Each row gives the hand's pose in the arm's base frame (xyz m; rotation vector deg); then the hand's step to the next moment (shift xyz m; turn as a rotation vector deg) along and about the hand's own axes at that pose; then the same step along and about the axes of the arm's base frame.
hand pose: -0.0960 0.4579 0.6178 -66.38 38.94 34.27
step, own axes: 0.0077 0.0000 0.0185 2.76 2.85 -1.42
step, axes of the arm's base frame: 0.0082 0.0182 -0.0012 -0.51 -0.31 -4.17
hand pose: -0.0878 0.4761 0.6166 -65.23 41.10 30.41
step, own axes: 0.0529 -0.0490 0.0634 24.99 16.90 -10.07
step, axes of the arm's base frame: 0.0850 0.0442 0.0064 2.32 -3.18 -31.56
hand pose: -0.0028 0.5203 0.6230 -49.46 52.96 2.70
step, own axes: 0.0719 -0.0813 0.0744 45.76 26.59 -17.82
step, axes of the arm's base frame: 0.1267 -0.0274 0.0224 6.33 -8.34 -54.85
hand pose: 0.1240 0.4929 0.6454 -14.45 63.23 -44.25
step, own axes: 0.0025 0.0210 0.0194 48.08 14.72 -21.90
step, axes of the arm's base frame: 0.0266 0.0099 -0.0044 -1.84 -17.67 -51.89
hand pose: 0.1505 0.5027 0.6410 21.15 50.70 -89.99
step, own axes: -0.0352 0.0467 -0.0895 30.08 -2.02 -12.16
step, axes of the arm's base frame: 0.0296 0.0897 -0.0500 -11.38 -12.46 -27.79
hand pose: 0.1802 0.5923 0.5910 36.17 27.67 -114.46
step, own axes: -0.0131 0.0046 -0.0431 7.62 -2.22 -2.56
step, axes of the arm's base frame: 0.0196 0.0312 -0.0263 -4.51 -2.65 -6.50
